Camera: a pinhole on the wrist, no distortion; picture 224 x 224 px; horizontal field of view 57.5 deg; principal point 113.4 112.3 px. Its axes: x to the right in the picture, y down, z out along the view. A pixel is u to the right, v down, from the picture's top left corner.
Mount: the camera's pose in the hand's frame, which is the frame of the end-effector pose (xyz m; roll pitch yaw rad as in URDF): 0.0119 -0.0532 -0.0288 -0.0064 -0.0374 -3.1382
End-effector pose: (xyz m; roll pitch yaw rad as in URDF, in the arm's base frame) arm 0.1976 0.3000 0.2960 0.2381 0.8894 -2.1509
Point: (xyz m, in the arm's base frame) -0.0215 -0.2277 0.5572
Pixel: 72.7 8.2
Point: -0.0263 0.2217 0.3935
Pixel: 97.4 140.4
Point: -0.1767 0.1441 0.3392
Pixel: 29.3 166.7
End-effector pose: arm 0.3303 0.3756 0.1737 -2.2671 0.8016 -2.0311
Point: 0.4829 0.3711 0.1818
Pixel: 201.0 117.1
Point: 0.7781 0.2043 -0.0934
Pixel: 65.1 143.4
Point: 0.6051 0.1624 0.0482
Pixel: 40.7 198.4
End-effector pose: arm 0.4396 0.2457 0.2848 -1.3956 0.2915 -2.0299
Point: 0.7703 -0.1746 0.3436
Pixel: 47.4 104.8
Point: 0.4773 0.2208 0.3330
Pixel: 172.7 75.3
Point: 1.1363 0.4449 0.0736
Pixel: outside the picture
